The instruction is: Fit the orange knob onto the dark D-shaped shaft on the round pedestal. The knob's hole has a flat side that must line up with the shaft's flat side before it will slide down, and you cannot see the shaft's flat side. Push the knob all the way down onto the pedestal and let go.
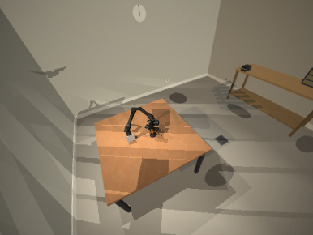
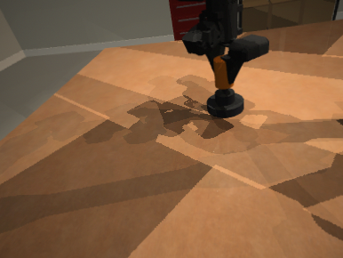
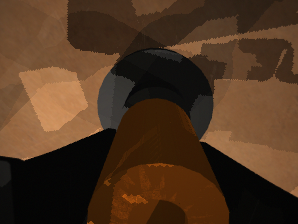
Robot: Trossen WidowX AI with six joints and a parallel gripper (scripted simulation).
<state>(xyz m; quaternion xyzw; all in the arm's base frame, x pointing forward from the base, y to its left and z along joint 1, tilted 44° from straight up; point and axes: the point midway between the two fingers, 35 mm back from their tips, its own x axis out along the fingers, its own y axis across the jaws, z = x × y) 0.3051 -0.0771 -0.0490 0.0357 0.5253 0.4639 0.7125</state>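
Right now the orange knob is 2 cm above my gripper tip. Also, from my gripper tip: dark round pedestal: 4 cm below.
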